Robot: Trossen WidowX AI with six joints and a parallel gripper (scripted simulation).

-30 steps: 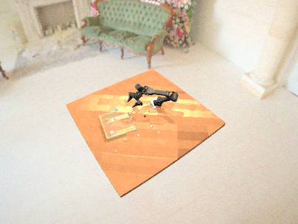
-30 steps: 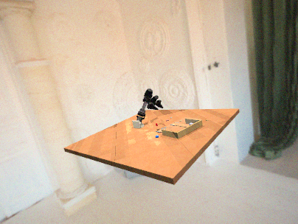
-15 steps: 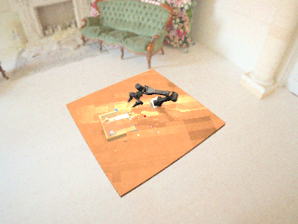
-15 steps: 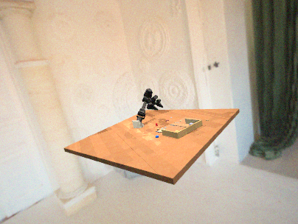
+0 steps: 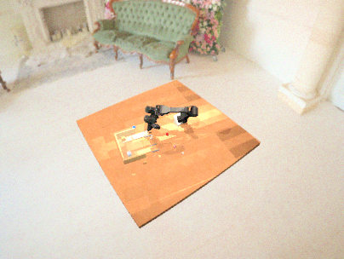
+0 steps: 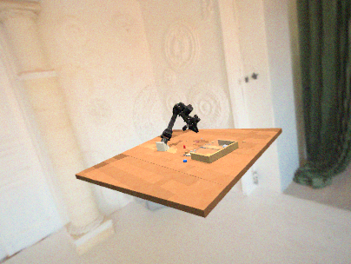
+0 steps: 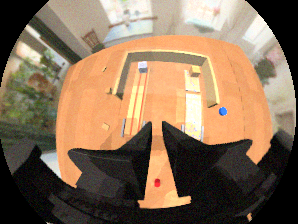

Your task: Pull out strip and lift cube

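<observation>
Now: gripper tip 100 mm short of the pale strip, 70 mm to the right of it and 150 mm above it. Round my gripper tip: grey labelled cube: 210 mm ahead, 50 mm to the left, 130 mm below; then small red piece: 180 mm behind, 10 mm to the right, 140 mm below; then small blue piece: 50 mm ahead, 240 mm to the right, 140 mm below.
</observation>
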